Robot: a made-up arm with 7 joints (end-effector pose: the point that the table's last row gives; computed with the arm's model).
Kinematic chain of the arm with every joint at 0, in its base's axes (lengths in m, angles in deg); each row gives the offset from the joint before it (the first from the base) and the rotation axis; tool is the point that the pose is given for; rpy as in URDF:
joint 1: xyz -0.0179 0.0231 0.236 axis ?
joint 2: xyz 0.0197 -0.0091 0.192 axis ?
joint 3: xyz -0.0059 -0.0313 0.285 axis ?
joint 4: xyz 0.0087 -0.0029 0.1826 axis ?
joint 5: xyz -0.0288 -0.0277 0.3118 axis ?
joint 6: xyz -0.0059 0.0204 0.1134 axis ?
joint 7: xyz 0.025 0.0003 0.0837 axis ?
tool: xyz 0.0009 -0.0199 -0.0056 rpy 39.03 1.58 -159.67
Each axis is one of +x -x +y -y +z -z.
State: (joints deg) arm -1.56 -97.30 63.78 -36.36 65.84 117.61 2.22
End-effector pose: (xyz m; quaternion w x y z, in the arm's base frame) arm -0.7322 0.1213 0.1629 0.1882 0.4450 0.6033 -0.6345
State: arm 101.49 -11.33 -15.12 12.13 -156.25 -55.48 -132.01
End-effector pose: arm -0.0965 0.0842 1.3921 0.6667 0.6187 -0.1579 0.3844
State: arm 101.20 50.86 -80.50 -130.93 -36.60 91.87 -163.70
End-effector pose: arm -0.3561 -0.0362 0.6383 0.8389 0.3735 -0.2882 -0.2716
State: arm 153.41 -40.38 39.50 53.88 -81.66 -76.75 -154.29
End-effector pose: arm 0.1482 0.4828 1.1743 0.4286 -0.3063 -0.7763 -0.3462
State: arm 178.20 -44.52 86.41 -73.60 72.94 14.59 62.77
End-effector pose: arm 0.4533 -0.3913 0.7951 0.0794 0.5845 -0.1883 0.7852
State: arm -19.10 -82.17 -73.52 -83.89 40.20 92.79 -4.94
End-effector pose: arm -0.3661 -0.5487 0.4600 0.6652 0.5475 -0.3388 -0.3782
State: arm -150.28 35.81 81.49 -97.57 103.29 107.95 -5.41
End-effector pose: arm -0.2718 -0.1771 0.8196 0.7392 -0.0767 0.2834 -0.6061
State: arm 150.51 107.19 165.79 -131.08 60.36 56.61 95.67
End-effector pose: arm -0.0430 -0.1269 0.0697 0.3263 0.4477 0.6763 -0.4855
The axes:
joint 1: -z
joint 2: +y
joint 3: -z
joint 4: +y
joint 5: -z
joint 6: +y
joint 7: -z

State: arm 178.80 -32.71 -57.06 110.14 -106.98 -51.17 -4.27
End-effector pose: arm -0.1322 -0.2985 0.8630 0.5880 -0.3574 -0.1698 0.7055
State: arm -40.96 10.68 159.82 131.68 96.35 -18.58 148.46
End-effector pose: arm -0.1562 -0.3019 0.6189 0.0023 0.4916 0.5650 -0.6627
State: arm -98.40 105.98 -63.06 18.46 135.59 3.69 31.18
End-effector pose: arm -0.2090 0.9177 0.0759 0.1279 0.1417 -0.9601 -0.2042
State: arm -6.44 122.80 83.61 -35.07 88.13 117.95 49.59
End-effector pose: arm 0.6866 0.2776 0.1127 0.8549 0.5068 0.1110 -0.0021
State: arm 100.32 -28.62 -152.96 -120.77 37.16 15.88 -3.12
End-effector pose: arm -0.2423 -0.1978 0.8078 0.1807 0.6517 0.1133 -0.7278
